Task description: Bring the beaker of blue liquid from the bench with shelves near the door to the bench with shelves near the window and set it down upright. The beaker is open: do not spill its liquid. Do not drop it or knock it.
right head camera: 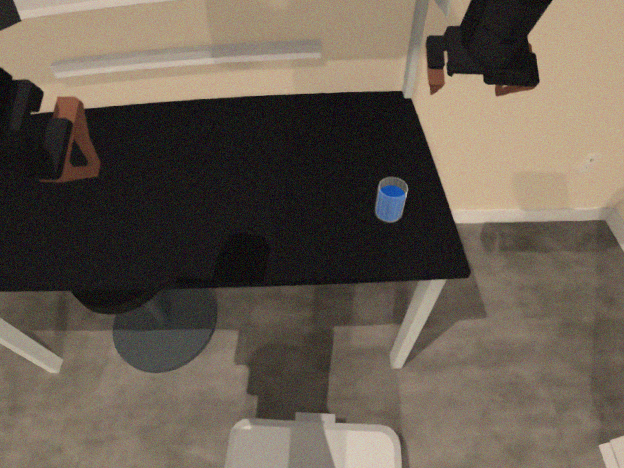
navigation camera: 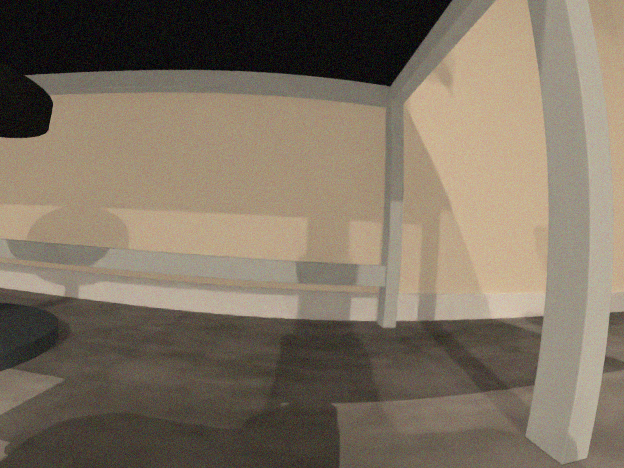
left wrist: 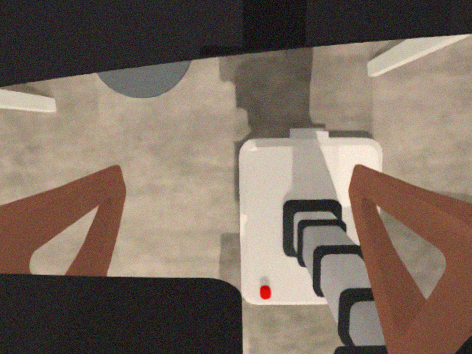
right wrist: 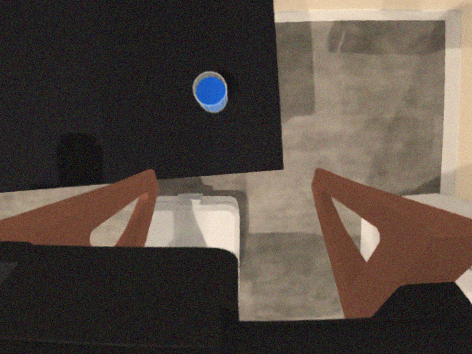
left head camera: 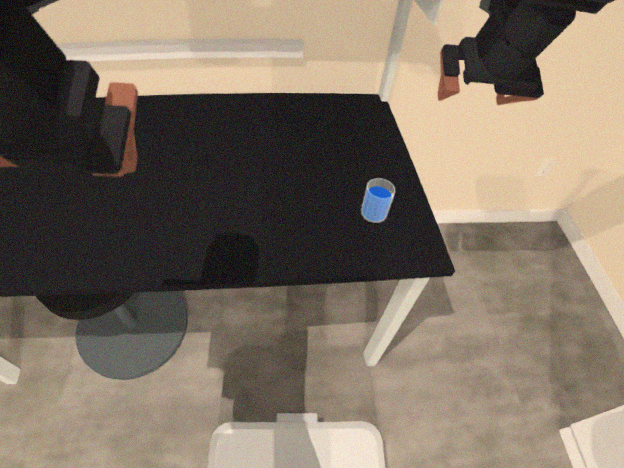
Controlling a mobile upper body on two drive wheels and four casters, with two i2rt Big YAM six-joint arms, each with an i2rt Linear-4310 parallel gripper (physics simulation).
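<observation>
A clear beaker of blue liquid (left head camera: 377, 202) (right head camera: 390, 202) (right wrist: 211, 92) stands upright on a black bench top (left head camera: 252, 191) (right head camera: 277, 191) (right wrist: 125, 60), near its right end. My right gripper (left head camera: 478, 98) (right head camera: 466, 90) (right wrist: 234, 177) is open and empty. It is high up, above and to the right of the beaker in the head views; in the right wrist view the beaker is ahead of its fingers, above the gap. My left gripper (left head camera: 68, 168) (left wrist: 237, 178) is open and empty over the left part of the bench; one of its fingers shows in the right head view. Whether this bench is by the door cannot be told.
A stool with a round grey base (left head camera: 131, 342) (right head camera: 166, 337) stands under the bench's front edge at the left. A bench leg (left head camera: 395, 322) (right head camera: 418, 322) (navigation camera: 567, 251) is at the right front. My white base (left head camera: 297, 443) (left wrist: 270, 200) is in front. A white cabinet (left head camera: 602, 433) shows at the lower right.
</observation>
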